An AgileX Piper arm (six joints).
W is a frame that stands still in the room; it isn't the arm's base.
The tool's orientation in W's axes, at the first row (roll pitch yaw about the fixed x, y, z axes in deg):
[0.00, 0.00, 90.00]
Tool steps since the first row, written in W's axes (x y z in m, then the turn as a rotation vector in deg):
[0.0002, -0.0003, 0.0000, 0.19, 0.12, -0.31]
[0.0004, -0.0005, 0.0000, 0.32, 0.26, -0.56]
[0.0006, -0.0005, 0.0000, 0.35, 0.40, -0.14]
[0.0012, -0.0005, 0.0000, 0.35, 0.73, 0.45]
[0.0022, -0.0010, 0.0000, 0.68, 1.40, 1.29]
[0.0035, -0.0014, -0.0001, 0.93, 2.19, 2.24]
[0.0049, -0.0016, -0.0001, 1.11, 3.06, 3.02]
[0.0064, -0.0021, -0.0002, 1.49, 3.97, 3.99]
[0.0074, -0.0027, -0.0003, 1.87, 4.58, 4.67]
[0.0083, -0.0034, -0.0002, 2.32, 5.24, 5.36]
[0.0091, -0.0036, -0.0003, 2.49, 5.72, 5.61]
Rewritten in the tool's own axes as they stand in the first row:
[-0.0003, -0.0002, 0.0000, 0.12, -0.19, -0.31]
[-0.0005, -0.0004, 0.0000, 0.26, -0.32, -0.56]
[-0.0005, -0.0006, 0.0000, 0.40, -0.35, -0.14]
[-0.0005, -0.0012, 0.0000, 0.73, -0.35, 0.45]
[-0.0010, -0.0022, 0.0000, 1.40, -0.68, 1.29]
[-0.0014, -0.0035, -0.0001, 2.19, -0.93, 2.24]
[-0.0016, -0.0049, -0.0001, 3.06, -1.11, 3.02]
[-0.0021, -0.0064, -0.0002, 3.97, -1.49, 3.99]
[-0.0027, -0.0074, -0.0003, 4.58, -1.87, 4.67]
[-0.0034, -0.0083, -0.0002, 5.24, -2.32, 5.36]
[-0.0036, -0.0091, -0.0003, 5.72, -2.49, 5.61]

